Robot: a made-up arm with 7 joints. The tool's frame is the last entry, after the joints. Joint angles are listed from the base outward. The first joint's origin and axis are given. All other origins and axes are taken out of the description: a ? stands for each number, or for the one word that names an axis. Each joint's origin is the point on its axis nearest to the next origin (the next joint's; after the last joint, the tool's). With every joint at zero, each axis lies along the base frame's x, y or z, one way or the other. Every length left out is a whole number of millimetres.
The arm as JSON. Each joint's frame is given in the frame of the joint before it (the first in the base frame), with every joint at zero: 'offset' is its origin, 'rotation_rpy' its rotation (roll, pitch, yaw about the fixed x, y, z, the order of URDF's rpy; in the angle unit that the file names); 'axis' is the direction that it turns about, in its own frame. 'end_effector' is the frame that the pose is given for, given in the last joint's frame.
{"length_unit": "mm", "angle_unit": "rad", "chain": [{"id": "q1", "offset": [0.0, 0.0, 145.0], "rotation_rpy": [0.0, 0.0, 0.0], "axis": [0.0, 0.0, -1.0]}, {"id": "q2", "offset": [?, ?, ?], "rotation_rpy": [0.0, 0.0, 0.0], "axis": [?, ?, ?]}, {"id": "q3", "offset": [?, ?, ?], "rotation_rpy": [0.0, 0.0, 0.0], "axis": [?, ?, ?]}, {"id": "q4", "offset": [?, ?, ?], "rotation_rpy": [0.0, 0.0, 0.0], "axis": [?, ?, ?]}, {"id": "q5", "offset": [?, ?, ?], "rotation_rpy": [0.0, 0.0, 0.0], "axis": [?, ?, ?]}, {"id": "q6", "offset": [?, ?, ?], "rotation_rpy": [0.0, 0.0, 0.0], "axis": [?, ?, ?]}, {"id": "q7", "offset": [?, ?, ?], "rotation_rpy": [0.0, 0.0, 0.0], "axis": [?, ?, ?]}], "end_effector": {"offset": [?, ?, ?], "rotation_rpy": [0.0, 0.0, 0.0]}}
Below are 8 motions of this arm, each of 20 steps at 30 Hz.
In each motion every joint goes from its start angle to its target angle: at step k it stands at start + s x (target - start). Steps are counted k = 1, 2, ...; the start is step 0. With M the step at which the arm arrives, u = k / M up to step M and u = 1 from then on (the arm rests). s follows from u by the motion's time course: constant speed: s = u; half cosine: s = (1 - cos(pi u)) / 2; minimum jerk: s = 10 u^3 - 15 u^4 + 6 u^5.
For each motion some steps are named. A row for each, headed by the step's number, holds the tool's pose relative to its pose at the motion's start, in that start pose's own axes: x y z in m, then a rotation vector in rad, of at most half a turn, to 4 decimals.
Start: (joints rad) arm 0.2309 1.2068 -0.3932 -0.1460 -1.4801 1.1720 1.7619
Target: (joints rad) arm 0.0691 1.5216 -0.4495 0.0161 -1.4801 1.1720 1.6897
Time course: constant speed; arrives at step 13
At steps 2, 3, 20:
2: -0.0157 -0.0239 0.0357 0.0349 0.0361 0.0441
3: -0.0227 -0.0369 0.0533 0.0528 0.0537 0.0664
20: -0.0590 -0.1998 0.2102 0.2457 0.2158 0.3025

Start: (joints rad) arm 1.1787 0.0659 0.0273 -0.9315 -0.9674 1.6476 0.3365
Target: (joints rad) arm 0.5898 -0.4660 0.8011 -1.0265 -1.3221 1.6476 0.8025
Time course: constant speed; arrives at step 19
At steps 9, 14, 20:
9: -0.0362 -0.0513 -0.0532 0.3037 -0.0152 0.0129
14: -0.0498 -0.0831 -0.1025 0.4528 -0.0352 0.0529
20: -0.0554 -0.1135 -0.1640 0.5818 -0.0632 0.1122

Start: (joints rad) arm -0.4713 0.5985 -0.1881 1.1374 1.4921 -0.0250 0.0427
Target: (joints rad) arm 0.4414 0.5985 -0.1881 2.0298 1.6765 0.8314 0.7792
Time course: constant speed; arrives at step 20
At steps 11, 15, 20:
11: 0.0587 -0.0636 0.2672 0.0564 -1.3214 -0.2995
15: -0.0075 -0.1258 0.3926 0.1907 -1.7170 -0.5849
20: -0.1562 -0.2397 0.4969 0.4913 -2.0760 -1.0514

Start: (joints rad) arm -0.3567 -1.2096 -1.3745 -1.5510 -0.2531 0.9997 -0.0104
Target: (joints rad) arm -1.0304 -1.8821 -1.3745 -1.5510 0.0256 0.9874 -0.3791
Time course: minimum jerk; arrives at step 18
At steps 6, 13, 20:
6: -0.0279 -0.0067 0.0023 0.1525 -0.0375 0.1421
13: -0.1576 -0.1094 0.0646 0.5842 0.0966 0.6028
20: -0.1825 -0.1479 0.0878 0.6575 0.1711 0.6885

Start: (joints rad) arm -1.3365 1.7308 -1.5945 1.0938 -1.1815 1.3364 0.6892
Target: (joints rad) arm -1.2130 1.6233 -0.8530 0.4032 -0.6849 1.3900 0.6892
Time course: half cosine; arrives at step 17
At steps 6, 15, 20:
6: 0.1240 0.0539 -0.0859 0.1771 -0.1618 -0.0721
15: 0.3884 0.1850 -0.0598 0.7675 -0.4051 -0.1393
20: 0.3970 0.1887 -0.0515 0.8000 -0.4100 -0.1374

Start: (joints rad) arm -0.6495 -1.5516 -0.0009 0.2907 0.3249 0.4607 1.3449
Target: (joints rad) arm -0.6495 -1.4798 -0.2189 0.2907 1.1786 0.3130 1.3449
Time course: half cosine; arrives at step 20
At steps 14, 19, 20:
14: 0.0435 0.0137 0.3089 0.7531 0.2136 -0.0621
19: 0.0588 -0.0243 0.3720 0.9506 0.2418 -0.0692
20: 0.0592 -0.0257 0.3738 0.9567 0.2425 -0.0694

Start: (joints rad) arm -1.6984 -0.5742 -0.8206 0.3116 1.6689 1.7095 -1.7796
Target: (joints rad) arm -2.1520 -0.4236 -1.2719 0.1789 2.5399 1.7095 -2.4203
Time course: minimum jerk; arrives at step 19
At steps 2, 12, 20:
2: 0.0072 0.0026 -0.0021 0.0094 -0.0153 -0.0001
12: 0.5677 0.1539 0.1802 0.5803 -1.1374 0.1768
20: 0.7078 0.1674 0.3868 0.6971 -1.5405 0.3314

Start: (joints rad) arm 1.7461 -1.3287 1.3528 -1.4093 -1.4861 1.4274 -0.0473
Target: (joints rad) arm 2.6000 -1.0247 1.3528 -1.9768 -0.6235 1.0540 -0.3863
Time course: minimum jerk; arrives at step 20
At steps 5, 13, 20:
5: 0.0689 0.0952 -0.0430 0.0576 -0.0589 -0.1730
13: 0.7654 0.2836 -0.0631 0.5203 -0.6566 -1.0984
20: 0.9674 0.1730 0.0379 0.6919 -0.9784 -1.2977

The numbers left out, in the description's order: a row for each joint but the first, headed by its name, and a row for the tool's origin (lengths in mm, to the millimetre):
q2: xyz -23.0 -87.0 0.0, axis 1.0 0.0 0.0
q3: xyz 0.0 -166.0 -2.0, axis 0.0 1.0 0.0
q4: xyz -237.0 0.0 102.0, axis 0.0 0.0 -1.0
q5: xyz 95.0 -261.0 0.0, axis 1.0 0.0 0.0
q6: xyz 0.0 181.0 -374.0, axis 0.0 -1.0 0.0
q7: xyz -70.0 0.0 51.0, axis -1.0 0.0 0.0
tool: xyz 0.0 78.0 -215.0

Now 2 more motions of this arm.
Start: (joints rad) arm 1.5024 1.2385 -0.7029 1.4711 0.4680 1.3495 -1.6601
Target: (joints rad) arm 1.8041 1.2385 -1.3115 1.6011 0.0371 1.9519 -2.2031
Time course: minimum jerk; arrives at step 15
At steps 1, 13, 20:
1: -0.0006 0.0000 0.0004 0.0014 -0.0010 0.0023
13: -0.3062 -0.1086 0.0031 0.3279 -0.1689 0.8456
20: -0.3121 -0.1129 -0.0003 0.3304 -0.1680 0.8609

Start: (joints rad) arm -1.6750 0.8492 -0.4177 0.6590 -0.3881 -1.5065 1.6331
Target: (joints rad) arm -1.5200 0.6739 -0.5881 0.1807 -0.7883 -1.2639 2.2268
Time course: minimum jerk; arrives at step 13
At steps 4, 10, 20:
4: -0.0064 -0.0593 -0.0228 -0.1559 0.0795 -0.1218
10: -0.1678 -0.2877 -0.0453 -0.7722 0.6142 -0.5596
20: -0.1960 -0.3056 -0.0389 -0.8342 0.6950 -0.5966

